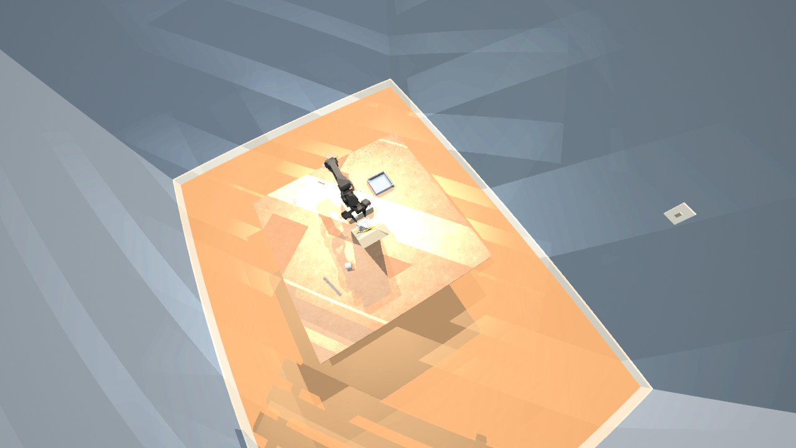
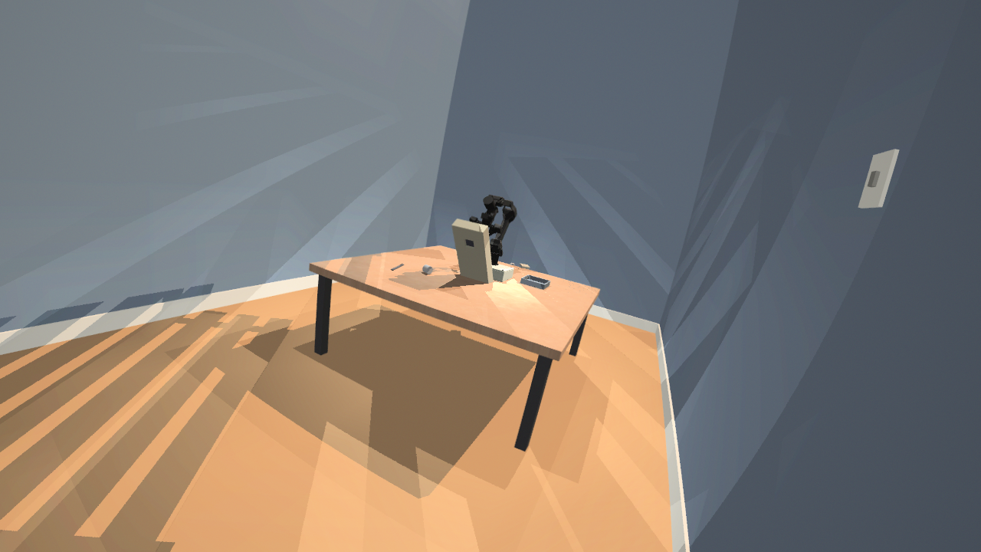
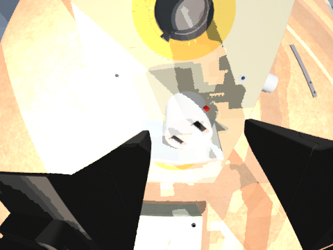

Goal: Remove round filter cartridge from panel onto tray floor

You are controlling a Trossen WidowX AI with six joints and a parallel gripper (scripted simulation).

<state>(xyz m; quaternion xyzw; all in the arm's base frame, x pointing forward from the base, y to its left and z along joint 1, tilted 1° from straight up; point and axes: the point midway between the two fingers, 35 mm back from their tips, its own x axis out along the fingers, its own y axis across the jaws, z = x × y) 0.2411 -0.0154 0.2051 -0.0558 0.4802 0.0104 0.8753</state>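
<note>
Now: the filter cartridge 6 cm below my gripper tip and 1 cm ahead of it. Round my gripper tip: grey tray (30 cm to the left, 30 cm behind, 23 cm below); service panel (8 cm below, 6 cm ahead, 1 cm to the left).
</note>
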